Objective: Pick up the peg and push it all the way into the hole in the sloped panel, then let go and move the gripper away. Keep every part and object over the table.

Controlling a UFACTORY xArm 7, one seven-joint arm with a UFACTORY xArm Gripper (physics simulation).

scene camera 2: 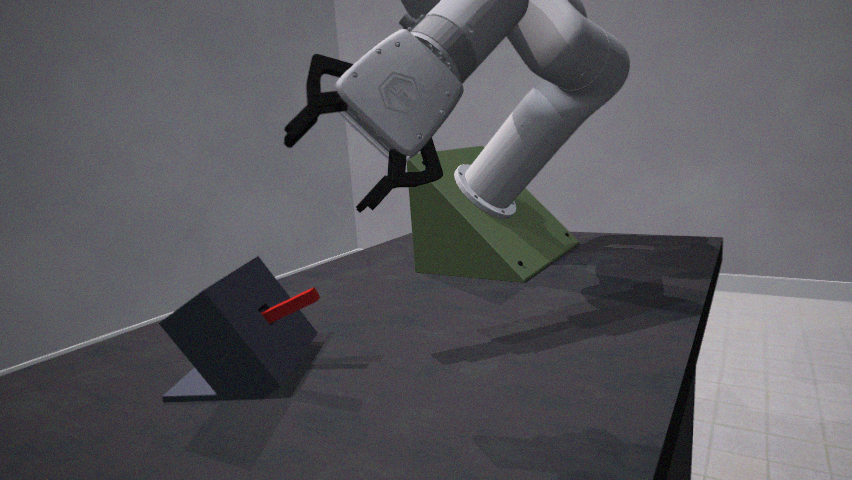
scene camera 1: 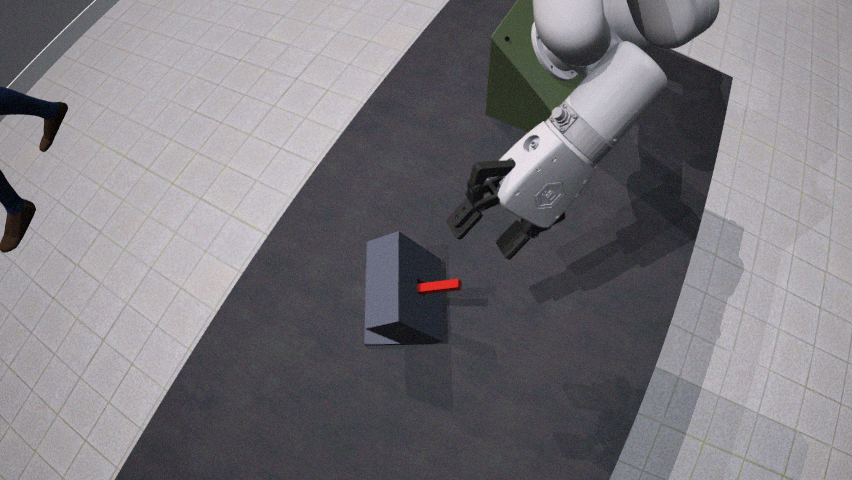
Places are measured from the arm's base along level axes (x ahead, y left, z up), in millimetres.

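Pixels of known places: gripper, fingertip midpoint: (scene camera 2: 323, 176) (scene camera 1: 478, 241); arm's base, origin of the base link: (scene camera 2: 484, 193).
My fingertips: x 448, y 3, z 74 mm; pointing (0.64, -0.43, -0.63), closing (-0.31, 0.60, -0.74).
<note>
Ahead of a thing's pixels: the offset from my fingertips to its top centre. "*": to the spot under its first point. Level surfaces: height alone.
A red square peg {25 mm ahead, 51 mm right, 108 mm down} (scene camera 1: 440, 285) (scene camera 2: 292, 305) sticks out from the sloped face of the dark blue-grey panel block {40 mm ahead, 92 mm right, 87 mm down} (scene camera 1: 426, 265) (scene camera 2: 262, 351). One end of the peg is at the hole, and a dark bit of the hole shows beside it. Most of the peg's length is outside; how deep its end sits cannot be told. Its free end points towards the robot's side and is clear of the table. My gripper (scene camera 1: 484, 245) (scene camera 2: 323, 175) is open and empty. It hangs above the peg, towards the robot base, and its fingers touch nothing.
The block has a thin base plate {* 107 mm ahead, 99 mm right, 187 mm down} (scene camera 1: 381, 340) (scene camera 2: 187, 387) on the dark table {193 mm down} (scene camera 1: 286, 381) (scene camera 2: 417, 429). The green wedge mount (scene camera 1: 506, 83) (scene camera 2: 444, 238) of the arm stands behind the gripper. The table's long edge runs down the right of both views. A person's legs show far left in scene camera 1.
</note>
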